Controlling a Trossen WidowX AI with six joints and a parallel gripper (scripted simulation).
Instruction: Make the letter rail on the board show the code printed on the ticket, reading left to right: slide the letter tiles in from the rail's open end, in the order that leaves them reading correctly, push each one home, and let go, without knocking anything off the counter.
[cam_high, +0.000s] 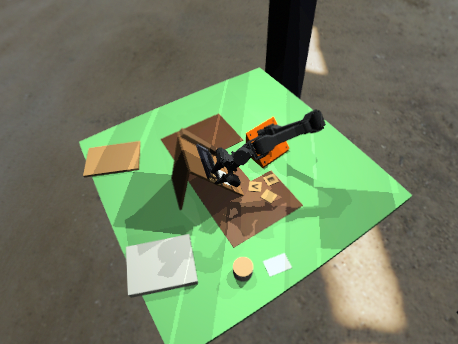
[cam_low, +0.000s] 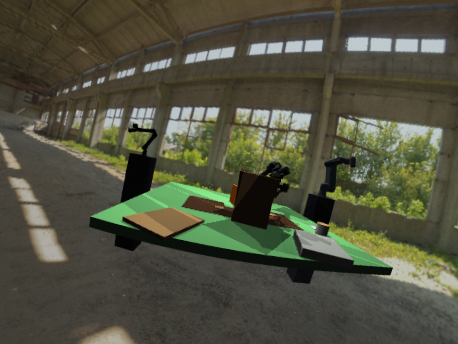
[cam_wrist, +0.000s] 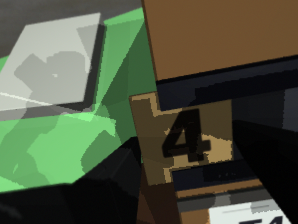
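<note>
The white ticket lies 8 cm below my gripper tip, 6 cm behind it and 4 cm to the right of it. Round my gripper tip: brown mat (18 cm below, 16 cm behind, 14 cm to the right); white slab (35 cm ahead, 17 cm to the left, 16 cm below); short tan cylinder (35 cm to the left, 15 cm below, 7 cm ahead).
</note>
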